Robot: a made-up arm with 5 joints.
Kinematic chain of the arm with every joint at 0, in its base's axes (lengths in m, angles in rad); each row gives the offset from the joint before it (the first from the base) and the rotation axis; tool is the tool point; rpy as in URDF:
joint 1: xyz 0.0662 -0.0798 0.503 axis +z
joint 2: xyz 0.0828 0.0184 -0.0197 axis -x
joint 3: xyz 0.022 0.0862 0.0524 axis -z
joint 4: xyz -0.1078 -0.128 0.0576 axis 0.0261 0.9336 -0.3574
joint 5: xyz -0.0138 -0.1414 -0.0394 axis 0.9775 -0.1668 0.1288
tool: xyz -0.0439 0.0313 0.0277 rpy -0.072 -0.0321 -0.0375
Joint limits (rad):
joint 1: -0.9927..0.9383
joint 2: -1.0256..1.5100
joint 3: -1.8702..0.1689
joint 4: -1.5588..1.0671
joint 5: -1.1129..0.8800
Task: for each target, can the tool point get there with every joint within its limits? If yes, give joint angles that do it. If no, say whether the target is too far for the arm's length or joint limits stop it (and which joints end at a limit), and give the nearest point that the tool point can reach.
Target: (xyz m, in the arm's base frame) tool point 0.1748 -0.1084 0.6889
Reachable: yes | joints -0.4534 1.1435 -0.3034 -1.3372 0.3882
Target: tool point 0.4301 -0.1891 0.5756
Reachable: yes | joints -0.0595 -0.3974 -1.7048 0.3571 0.3672
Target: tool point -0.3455 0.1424 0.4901
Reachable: no: joint limits stop it (at a limit: joint 2, joint 3, joint 4, joint 5) | nearest point -0.1347 0.0286 0.6144 | short by 0.270 m
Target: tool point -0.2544 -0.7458 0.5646
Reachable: no: too far | nearest point -0.0044 -0.4143 0.5158 | short by 0.418 m
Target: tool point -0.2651 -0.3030 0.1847
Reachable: no: joint limits stop it (at a limit: joint 1, joint 2, joint 5) | nearest point -0.0966 -0.2444 0.3637 | short by 0.253 m
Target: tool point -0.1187 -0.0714 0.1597
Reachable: no: joint limits stop it (at a limit: joint 1, joint 2, joint 5) | nearest point -0.0849 -0.1422 0.3584 | short by 0.214 m
